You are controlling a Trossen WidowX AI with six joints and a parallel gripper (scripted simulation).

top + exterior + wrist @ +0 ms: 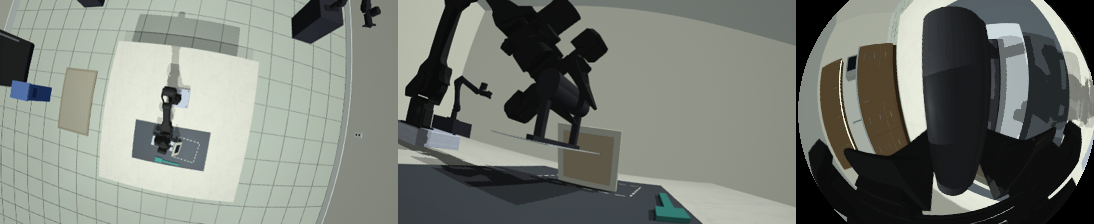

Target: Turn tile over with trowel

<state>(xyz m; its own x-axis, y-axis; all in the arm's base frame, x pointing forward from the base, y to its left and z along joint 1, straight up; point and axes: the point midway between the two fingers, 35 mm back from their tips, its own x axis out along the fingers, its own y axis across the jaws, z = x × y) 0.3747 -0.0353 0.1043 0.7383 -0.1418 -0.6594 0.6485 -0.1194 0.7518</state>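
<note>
Right now my gripper tip is 9 cm to the right of the tile and 6 cm above it. From my gripper tip the other things lie so: dark mat 13 cm below, 2 cm to the left; teal trowel 14 cm ahead, 11 cm below, 1 cm to the right.
</note>
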